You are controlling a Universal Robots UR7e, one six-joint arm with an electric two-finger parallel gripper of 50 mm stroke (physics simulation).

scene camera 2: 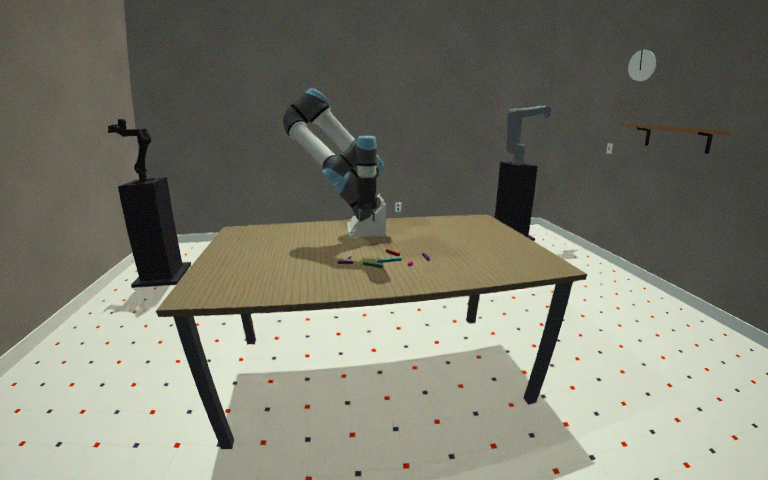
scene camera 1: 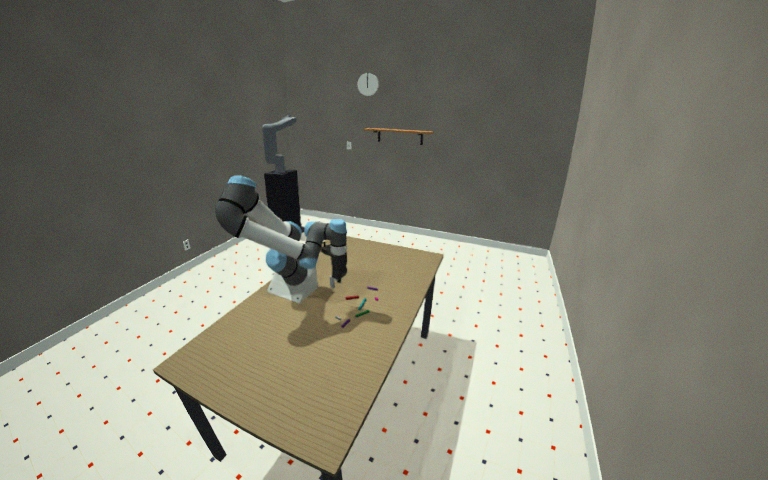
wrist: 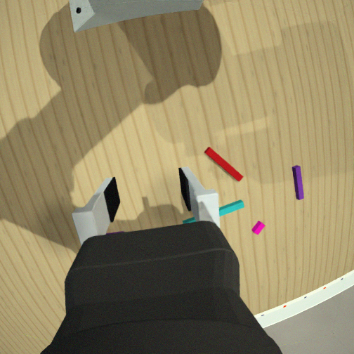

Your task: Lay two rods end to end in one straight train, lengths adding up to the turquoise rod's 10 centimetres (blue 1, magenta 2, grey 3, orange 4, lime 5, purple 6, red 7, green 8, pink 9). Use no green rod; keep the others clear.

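Places are measured from the arm's base along level axes (x ahead, y right, z down), in centimetres.
Pixels of known places: gripper, between the fingertips: (scene camera 2: 367, 221) (scene camera 1: 336, 285); arm's base, origin of its link: (scene camera 2: 370, 210) (scene camera 1: 295, 272).
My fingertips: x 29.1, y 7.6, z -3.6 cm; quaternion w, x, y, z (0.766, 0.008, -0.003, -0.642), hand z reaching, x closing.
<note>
For each thing: its top centre in the pictures, then the offset to it from my fingertips. Level surfaces: height alone.
- red rod, centre of its top: (scene camera 2: 392, 251) (scene camera 1: 352, 296) dx +4.2, dy -10.1, dz +12.9 cm
- turquoise rod, centre of its top: (scene camera 2: 389, 259) (scene camera 1: 362, 303) dx +11.4, dy -6.6, dz +12.9 cm
- magenta rod, centre of its top: (scene camera 2: 410, 262) (scene camera 1: 376, 298) dx +16.8, dy -13.6, dz +12.9 cm
- green rod, centre of its top: (scene camera 2: 372, 263) (scene camera 1: 362, 312) dx +14.4, dy +0.8, dz +12.9 cm
- grey rod, centre of its top: (scene camera 2: 349, 255) (scene camera 1: 338, 317) dx +4.5, dy +8.3, dz +12.9 cm
- wooden table, height of its surface: dz +13.9 cm
My gripper (scene camera 1: 336, 281) (scene camera 2: 367, 216) (wrist: 148, 185) is open and empty, above the table near the robot's base. A red rod (scene camera 1: 352, 297) (scene camera 2: 392, 252) (wrist: 223, 164) lies nearest the base. The turquoise rod (scene camera 1: 362, 303) (scene camera 2: 389, 260) (wrist: 232, 208) lies beside it, partly hidden by a finger in the wrist view. A magenta rod (scene camera 1: 376, 298) (scene camera 2: 410, 263) (wrist: 258, 227) and one purple rod (scene camera 1: 372, 288) (scene camera 2: 425, 256) (wrist: 298, 182) lie to one side. On the other side lie a green rod (scene camera 1: 362, 313) (scene camera 2: 372, 264), a grey rod (scene camera 1: 338, 318) (scene camera 2: 349, 256) and another purple rod (scene camera 1: 346, 323) (scene camera 2: 345, 262). All lie apart.
The rods lie on a wooden table (scene camera 1: 271, 384) (scene camera 2: 254, 288). The robot's white base (scene camera 1: 293, 284) (scene camera 2: 368, 227) (wrist: 135, 12) stands at the table's rear edge. Two dark pedestals (scene camera 2: 150, 232) (scene camera 2: 515, 198) with other arms stand on the floor beyond the table. The arm's shadow falls across some rods.
</note>
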